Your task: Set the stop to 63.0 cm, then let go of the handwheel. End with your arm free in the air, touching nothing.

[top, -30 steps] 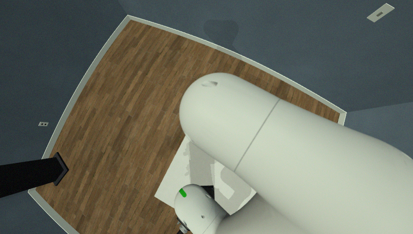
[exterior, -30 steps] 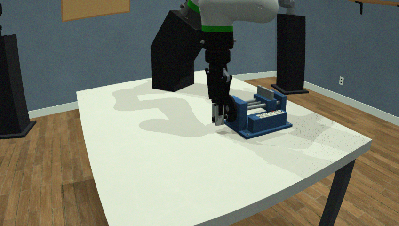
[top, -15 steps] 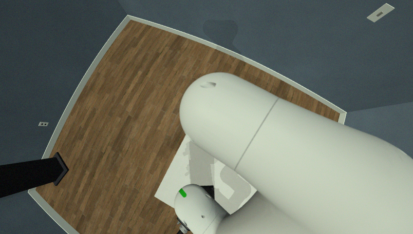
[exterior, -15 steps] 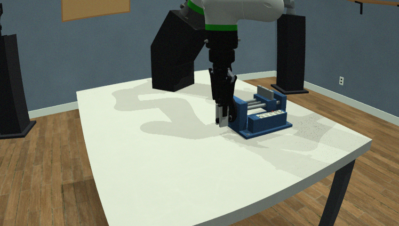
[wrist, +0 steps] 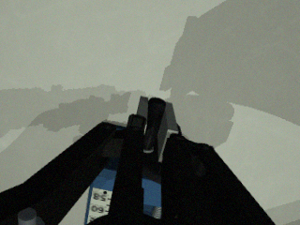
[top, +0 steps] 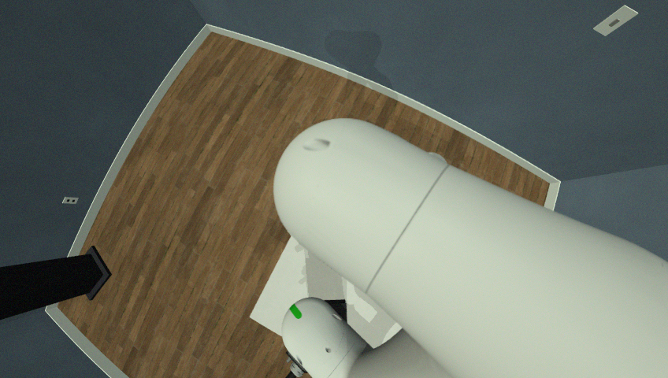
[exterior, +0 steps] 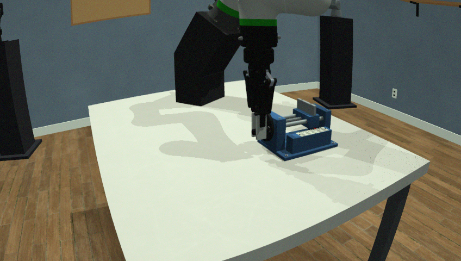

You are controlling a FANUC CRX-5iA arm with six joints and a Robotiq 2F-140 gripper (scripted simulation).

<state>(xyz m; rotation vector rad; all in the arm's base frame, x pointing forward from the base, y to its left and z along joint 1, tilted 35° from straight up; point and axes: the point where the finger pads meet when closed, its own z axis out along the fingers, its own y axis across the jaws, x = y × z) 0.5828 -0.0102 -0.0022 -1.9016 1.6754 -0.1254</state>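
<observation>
Now: hand 1 cm past the handwheel, 2 cm to the right of it and 2 cm above it. Round my hand: stop block (6 cm behind, 17 cm to the left).
</observation>
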